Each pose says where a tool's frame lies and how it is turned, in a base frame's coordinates. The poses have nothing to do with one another.
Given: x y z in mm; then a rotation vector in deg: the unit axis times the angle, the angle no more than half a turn.
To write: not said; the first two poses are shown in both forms.
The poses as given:
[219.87 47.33 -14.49 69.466 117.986 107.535]
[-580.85 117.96 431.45 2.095 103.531 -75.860]
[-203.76 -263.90 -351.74 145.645 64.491 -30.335]
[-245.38 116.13 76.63 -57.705 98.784 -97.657]
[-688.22 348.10 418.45 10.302 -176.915 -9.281]
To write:
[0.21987 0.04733 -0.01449 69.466 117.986 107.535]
[-0.58085 0.11796 0.43145 2.095 103.531 -75.860]
[-0.20376 -0.26390 -0.35174 145.645 64.491 -30.335]
[-0.24538 0.11613 0.07663 -57.705 98.784 -97.657]
[-0.68822 0.34810 0.41845 10.302 -176.915 -9.281]

